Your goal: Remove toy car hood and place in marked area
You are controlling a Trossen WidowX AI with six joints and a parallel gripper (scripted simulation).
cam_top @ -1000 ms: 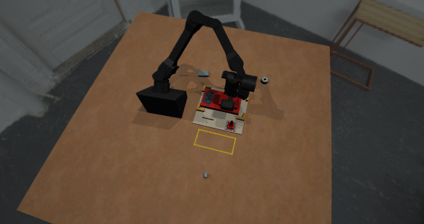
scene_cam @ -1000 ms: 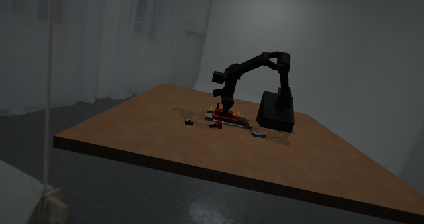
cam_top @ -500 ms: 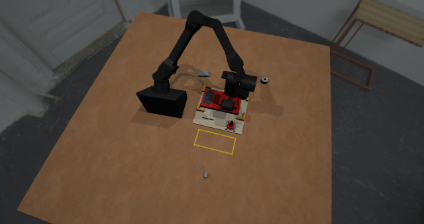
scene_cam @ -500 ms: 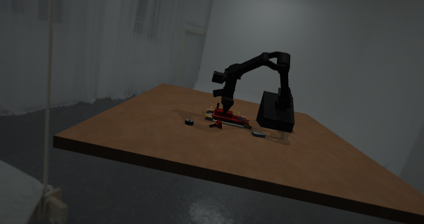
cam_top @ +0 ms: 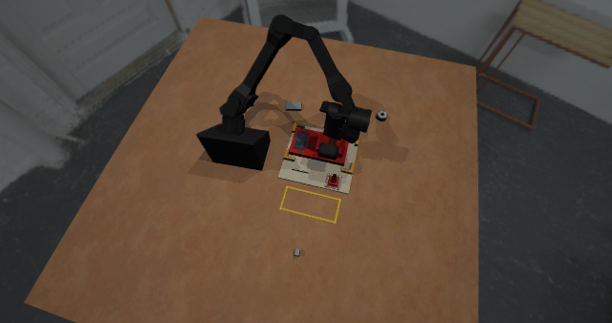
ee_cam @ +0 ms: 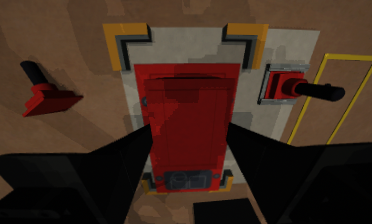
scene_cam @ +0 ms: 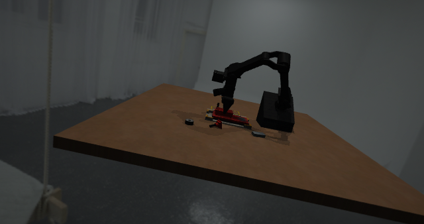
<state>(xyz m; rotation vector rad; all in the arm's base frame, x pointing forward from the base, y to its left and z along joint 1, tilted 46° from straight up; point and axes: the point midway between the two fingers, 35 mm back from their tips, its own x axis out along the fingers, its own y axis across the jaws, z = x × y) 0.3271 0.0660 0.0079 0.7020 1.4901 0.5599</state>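
Now: the beige base plate 20 mm behind my gripper tip, 20 mm to the right of it and 30 mm below it. The rest, counted from my gripper tip: grey piece: 60 mm behind, 370 mm to the right, 30 mm below; black wheel: 180 mm ahead, 180 mm to the left, 30 mm below; red hood: right at my gripper tip.
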